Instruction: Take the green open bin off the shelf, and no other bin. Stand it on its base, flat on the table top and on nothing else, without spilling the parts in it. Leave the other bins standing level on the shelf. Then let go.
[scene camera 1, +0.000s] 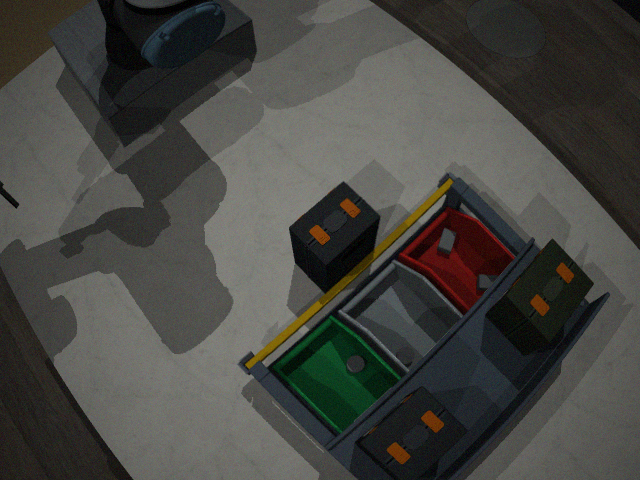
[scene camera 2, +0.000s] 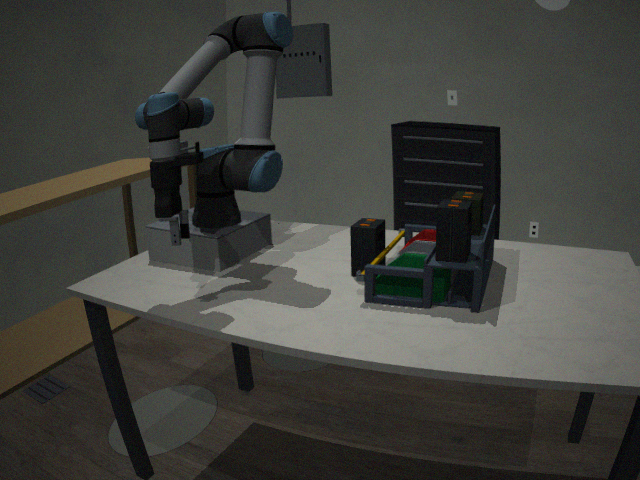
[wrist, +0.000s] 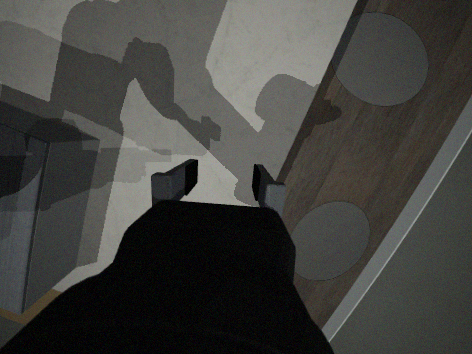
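Where they show: gripper, fingertip midpoint: (scene camera 1: 3, 219) (scene camera 2: 181, 241) (wrist: 225, 173); arm's base, origin of the base link: (scene camera 2: 216, 221).
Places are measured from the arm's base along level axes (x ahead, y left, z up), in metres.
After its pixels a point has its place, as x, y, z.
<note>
The green open bin (scene camera 1: 315, 384) {0.603, -0.112, -0.091} (scene camera 2: 403, 286) {0.628, -0.136, -0.064} stands in the near-left bay of the grey shelf (scene camera 1: 294, 404) {0.616, -0.151, -0.015} (scene camera 2: 428, 289) {0.695, -0.158, -0.054}, with a round grey part (scene camera 1: 355, 363) {0.614, -0.053, -0.081} inside. A grey bin (scene camera 1: 395, 315) {0.596, 0.032, -0.091} is beside it, and a red bin (scene camera 1: 467, 258) {0.601, 0.167, -0.091} (scene camera 2: 424, 236) {0.580, 0.183, -0.039} with grey parts is beyond that. A yellow bar (scene camera 1: 330, 295) {0.530, -0.028, -0.035} (scene camera 2: 385, 251) {0.528, 0.008, -0.036} runs along the shelf's front. My gripper (scene camera 2: 180, 228) {0.180, -0.350, 0.054} (wrist: 225, 173) {0.180, -0.350, 0.054} is open and empty, pointing down beside the robot's base, far from the shelf. The green bin does not show in the wrist view.
A black case (scene camera 1: 334, 221) {0.477, 0.020, 0.032} (scene camera 2: 366, 248) {0.490, -0.023, -0.023} with orange clips stands close in front of the yellow bar. Two more cases, one black (scene camera 1: 413, 436) {0.729, -0.084, 0.124} (scene camera 2: 452, 232) {0.737, -0.126, 0.069} and one dark green (scene camera 1: 542, 299) {0.716, 0.128, 0.099}, stand on the shelf's upper level behind the bins. The robot's base block (scene camera 2: 170, 249) {-0.075, -0.142, -0.055} is beside the gripper.
</note>
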